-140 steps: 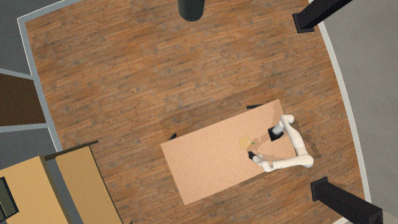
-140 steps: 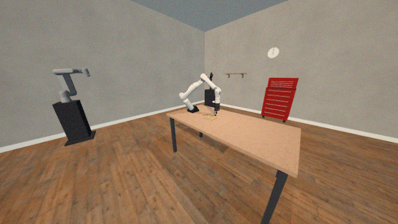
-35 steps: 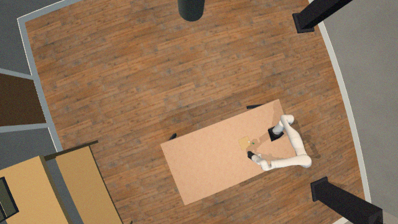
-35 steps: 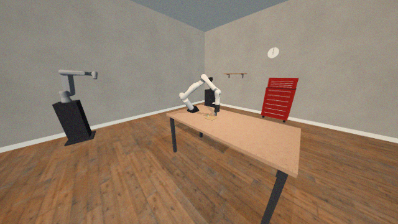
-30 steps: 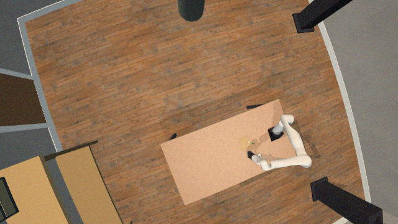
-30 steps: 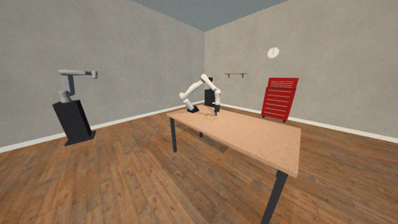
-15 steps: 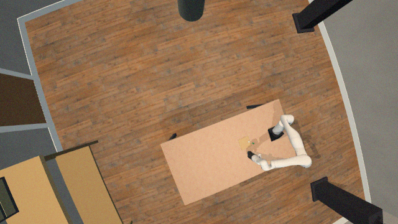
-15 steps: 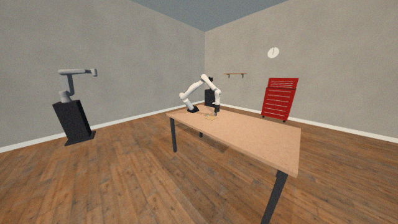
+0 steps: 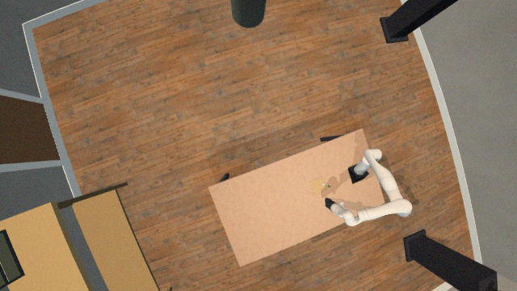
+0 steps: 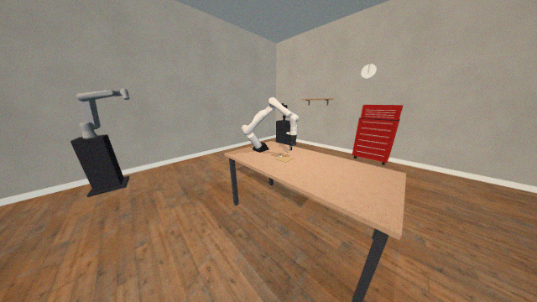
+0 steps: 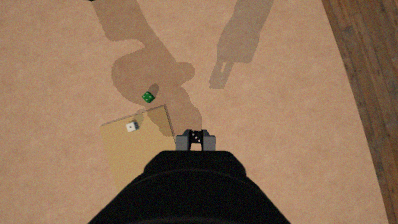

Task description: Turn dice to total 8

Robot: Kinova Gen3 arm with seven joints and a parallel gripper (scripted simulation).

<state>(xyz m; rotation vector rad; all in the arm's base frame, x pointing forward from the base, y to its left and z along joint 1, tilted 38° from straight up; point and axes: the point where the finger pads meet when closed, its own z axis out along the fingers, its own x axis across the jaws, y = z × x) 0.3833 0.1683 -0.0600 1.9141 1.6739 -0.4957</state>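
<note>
The tan mat lies 120 mm to the right of my hand, 90 mm below it and 20 mm ahead of it. From my hand the other things lie so: black die (10 mm below); then green die (90 mm to the right, 80 mm below, 80 mm behind); then white die (120 mm to the right, 80 mm below, 30 mm behind).
</note>
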